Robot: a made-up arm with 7 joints.
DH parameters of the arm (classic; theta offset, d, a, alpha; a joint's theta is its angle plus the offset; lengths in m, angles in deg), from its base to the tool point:
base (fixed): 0 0.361 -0.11 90
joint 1: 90 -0.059 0.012 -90
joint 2: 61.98 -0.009 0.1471 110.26
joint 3: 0 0.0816 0.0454 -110.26
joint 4: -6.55 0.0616 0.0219 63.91
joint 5: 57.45 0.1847 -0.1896 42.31
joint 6: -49.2 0.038 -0.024 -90
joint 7: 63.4 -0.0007 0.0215 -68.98
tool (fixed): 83.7 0.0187 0 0
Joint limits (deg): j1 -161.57..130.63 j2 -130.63..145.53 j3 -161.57..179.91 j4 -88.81..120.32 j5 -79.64..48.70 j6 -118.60..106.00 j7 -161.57..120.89
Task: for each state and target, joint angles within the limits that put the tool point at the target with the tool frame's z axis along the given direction. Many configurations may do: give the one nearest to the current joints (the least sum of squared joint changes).
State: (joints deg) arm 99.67 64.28 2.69 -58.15 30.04 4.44 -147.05
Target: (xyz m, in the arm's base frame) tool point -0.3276 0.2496 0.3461 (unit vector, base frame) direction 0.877 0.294 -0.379
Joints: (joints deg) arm 103.19 75.27 -2.43 -52.25 33.78 2.52 -139.38
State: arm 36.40 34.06 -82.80 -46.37 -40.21 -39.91 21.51
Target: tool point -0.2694 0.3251 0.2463 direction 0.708 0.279 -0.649
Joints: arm 71.33 46.86 -88.59 -40.17 -22.37 -20.41 -15.85
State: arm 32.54 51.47 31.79 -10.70 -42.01 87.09 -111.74
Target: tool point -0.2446 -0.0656 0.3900 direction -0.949 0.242 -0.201
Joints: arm 41.23 20.80 21.20 -25.54 -79.11 88.01 -131.34
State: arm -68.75 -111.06 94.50 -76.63 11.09 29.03 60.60
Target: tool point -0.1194 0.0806 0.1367 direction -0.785 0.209 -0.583
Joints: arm -88.44 -83.70 51.82 -59.41 -13.23 16.18 89.05
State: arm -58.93 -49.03 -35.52 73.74 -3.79 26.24 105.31
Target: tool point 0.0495 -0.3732 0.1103 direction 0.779 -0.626 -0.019
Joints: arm -92.56 -107.08 -34.90 59.00 26.86 21.93 120.89
